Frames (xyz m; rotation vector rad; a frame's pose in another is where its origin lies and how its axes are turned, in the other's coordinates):
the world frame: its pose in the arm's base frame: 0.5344 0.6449 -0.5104 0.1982 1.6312 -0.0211
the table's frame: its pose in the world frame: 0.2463 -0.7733 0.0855 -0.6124 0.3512 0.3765
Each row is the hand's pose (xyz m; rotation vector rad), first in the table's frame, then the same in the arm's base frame.
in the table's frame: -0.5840 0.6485 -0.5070 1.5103 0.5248 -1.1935
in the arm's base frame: 0.1031 -0.1010 0.0865 -0.3219 2.0451 -1.5163
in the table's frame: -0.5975 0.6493 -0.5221 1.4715 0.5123 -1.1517
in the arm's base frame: 0.0962 -0.1136 0.1008 -0.3046 2.0693 -1.4474
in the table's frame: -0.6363 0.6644 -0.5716 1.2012 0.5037 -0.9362
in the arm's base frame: 0.0667 -0.1432 0.1502 -0.2810 2.2185 -1.0279
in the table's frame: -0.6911 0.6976 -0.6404 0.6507 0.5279 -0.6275
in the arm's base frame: 0.0219 -0.1754 0.2263 -0.3671 2.3527 -0.2429
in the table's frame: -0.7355 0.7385 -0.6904 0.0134 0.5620 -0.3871
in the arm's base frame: -0.0145 -0.1879 0.2946 -0.5860 2.2733 0.5834
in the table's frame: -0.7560 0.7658 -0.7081 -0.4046 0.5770 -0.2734
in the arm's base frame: -0.0298 -0.1845 0.3297 -0.7702 2.0992 1.0718
